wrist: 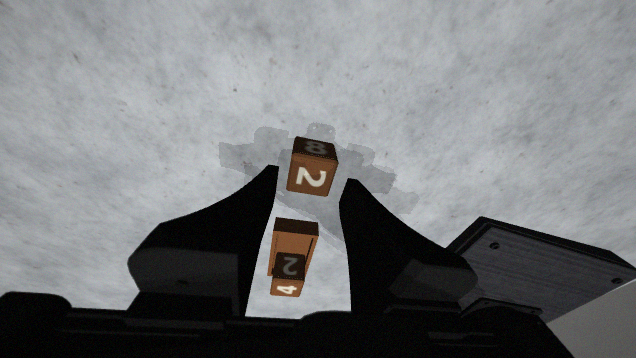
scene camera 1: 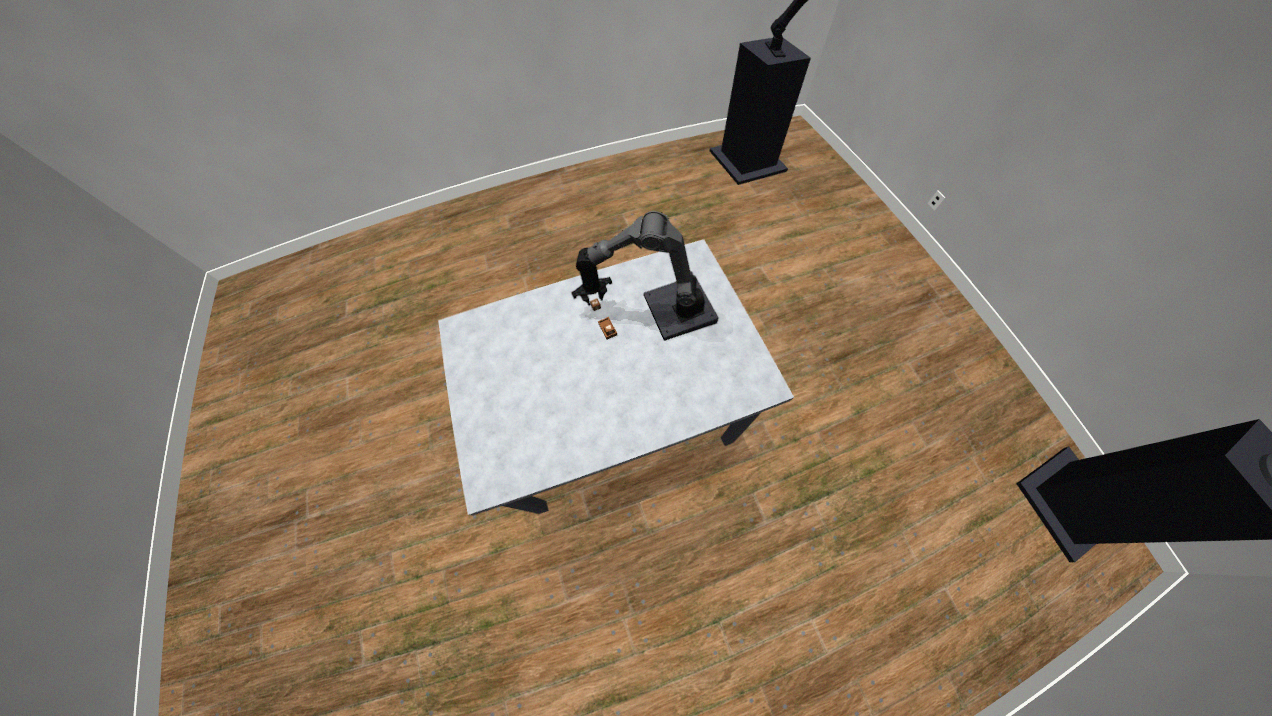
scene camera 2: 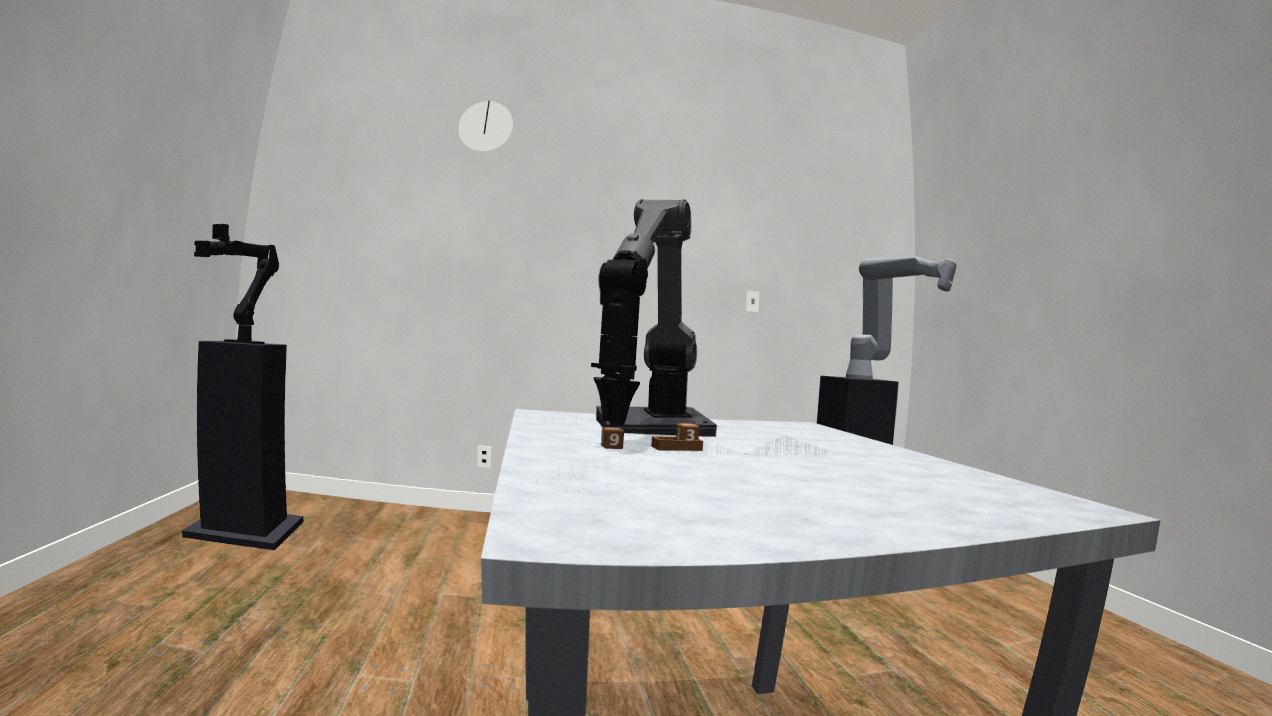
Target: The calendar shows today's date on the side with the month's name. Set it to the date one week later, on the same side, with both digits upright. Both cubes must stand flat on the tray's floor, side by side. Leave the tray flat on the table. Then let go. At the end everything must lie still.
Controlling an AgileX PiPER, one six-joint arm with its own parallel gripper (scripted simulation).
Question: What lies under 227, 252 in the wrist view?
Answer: My gripper.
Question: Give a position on a tray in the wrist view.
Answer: At 297, 236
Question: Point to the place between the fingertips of my gripper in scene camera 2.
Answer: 613, 423
